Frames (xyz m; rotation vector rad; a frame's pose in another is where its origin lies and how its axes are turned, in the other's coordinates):
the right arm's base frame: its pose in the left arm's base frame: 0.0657 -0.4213 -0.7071 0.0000 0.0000 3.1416
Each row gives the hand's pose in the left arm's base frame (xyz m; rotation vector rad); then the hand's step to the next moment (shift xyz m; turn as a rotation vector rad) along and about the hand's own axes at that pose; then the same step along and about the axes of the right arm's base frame.
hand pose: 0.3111 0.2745 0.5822 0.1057 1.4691 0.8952
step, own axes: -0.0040 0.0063 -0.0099 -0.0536 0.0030 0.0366
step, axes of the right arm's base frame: 0.0110 0.0024 0.0052 -0.0387 0.0122 0.0507
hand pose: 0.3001 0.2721 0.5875 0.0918 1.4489 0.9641
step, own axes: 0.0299 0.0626 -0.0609 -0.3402 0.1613 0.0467
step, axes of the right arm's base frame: 0.0879 -0.0281 0.0021 -0.0173 0.0772 0.3711
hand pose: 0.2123 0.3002 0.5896 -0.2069 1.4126 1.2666
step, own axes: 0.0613 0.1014 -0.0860 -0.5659 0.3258 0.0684
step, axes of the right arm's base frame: 0.1455 -0.0072 -0.0147 0.0189 0.1125 0.6466
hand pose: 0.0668 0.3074 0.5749 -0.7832 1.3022 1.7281
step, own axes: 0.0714 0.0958 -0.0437 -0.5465 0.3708 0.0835
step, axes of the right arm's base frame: 0.1180 0.0378 -0.0289 0.0678 0.0993 0.6547
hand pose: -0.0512 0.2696 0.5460 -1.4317 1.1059 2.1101
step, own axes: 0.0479 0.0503 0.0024 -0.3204 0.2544 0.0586
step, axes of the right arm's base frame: 0.0552 0.0359 -0.0223 0.0703 0.0741 0.4005
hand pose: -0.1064 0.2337 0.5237 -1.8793 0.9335 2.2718
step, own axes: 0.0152 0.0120 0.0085 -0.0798 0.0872 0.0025
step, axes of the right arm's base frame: 0.0163 0.0108 -0.0081 0.0165 0.0436 0.1086
